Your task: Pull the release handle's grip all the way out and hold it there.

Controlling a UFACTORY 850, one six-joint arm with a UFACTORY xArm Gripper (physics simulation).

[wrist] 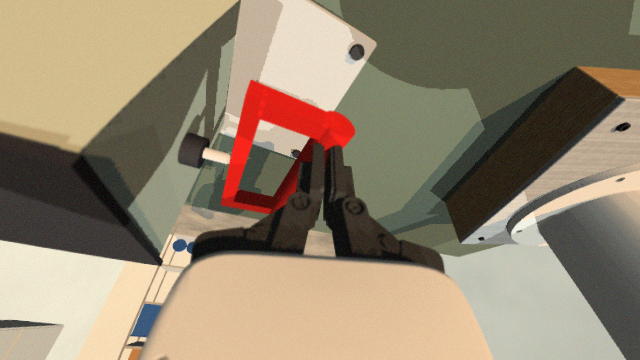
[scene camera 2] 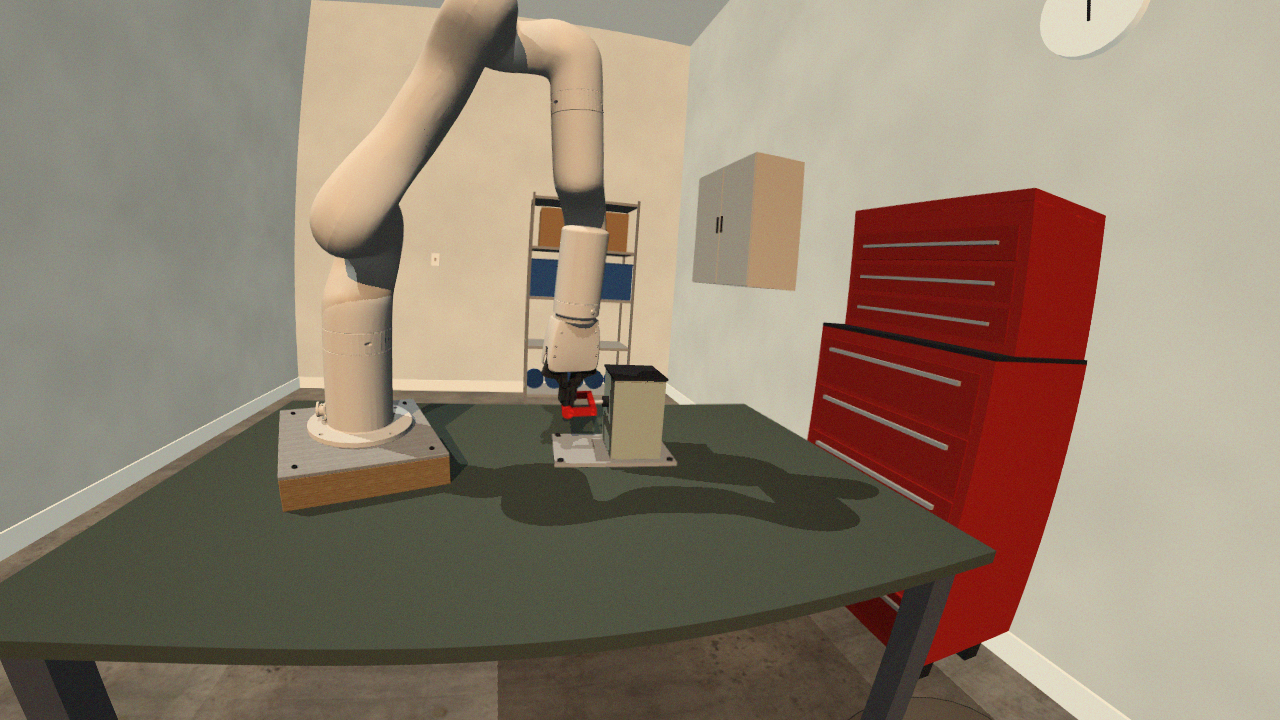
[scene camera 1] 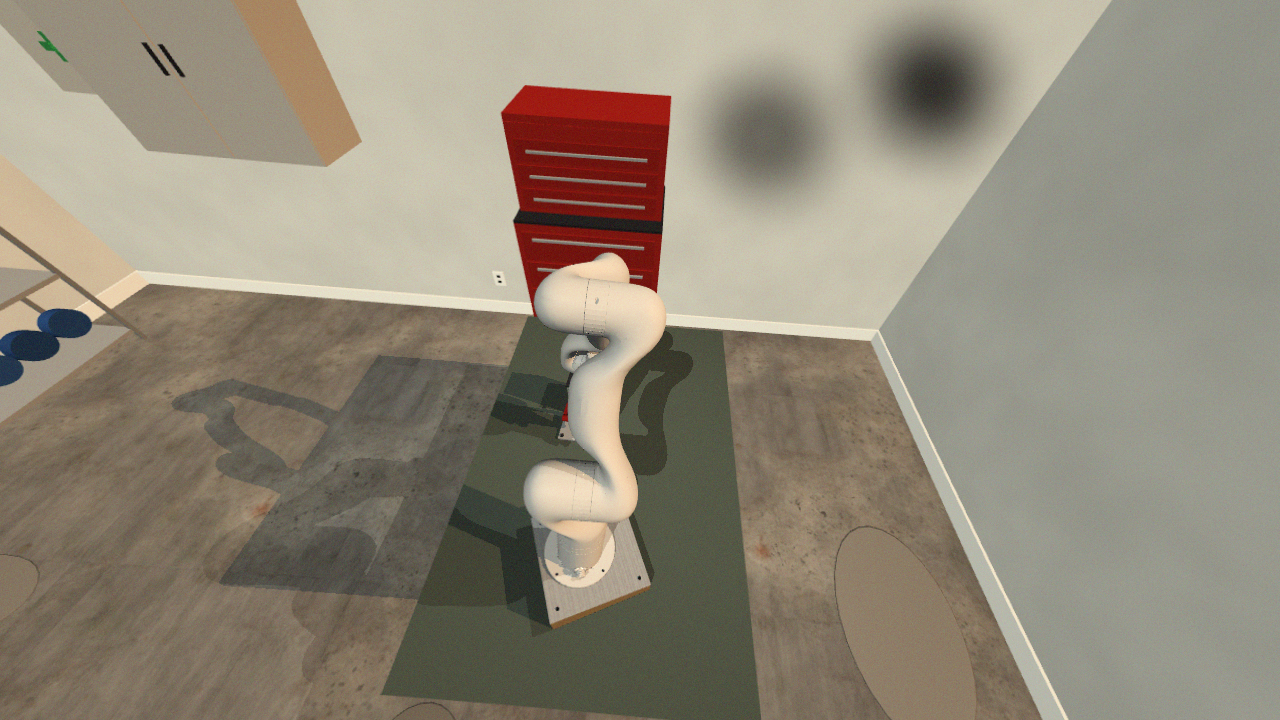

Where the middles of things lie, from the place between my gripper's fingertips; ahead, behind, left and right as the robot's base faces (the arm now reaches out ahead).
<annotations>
Now: the pale base plate (scene camera 2: 569,450) 100 mm below my hand, 100 mm ahead of it and 10 mm to the left of it.
</annotations>
